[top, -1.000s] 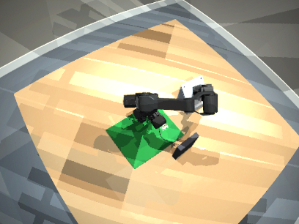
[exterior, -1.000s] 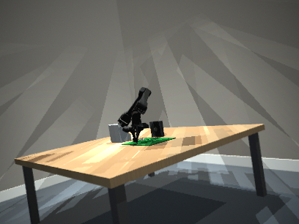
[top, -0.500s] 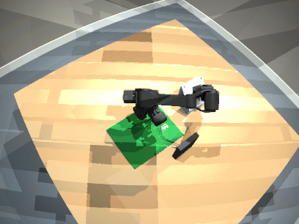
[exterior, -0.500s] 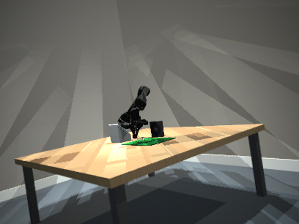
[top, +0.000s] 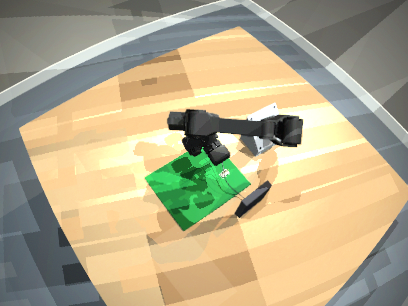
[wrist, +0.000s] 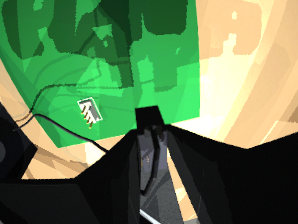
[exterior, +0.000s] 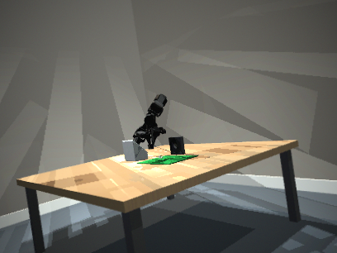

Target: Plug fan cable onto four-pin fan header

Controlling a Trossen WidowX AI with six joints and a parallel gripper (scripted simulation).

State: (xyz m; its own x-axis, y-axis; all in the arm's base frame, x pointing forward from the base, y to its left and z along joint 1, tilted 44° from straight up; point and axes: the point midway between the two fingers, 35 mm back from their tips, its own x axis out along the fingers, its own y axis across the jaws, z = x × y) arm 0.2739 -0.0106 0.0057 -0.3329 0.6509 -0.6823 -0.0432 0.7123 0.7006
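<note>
My gripper tip is now 110 mm above the green board, 70 mm short of it and 60 mm to the right of it. Also, from my gripper tip: black fan plug: 10 mm behind; then white four-pin fan header: 100 mm below, 70 mm to the left, 30 mm behind; then black fan: 210 mm to the left, 50 mm behind, 40 mm below.
</note>
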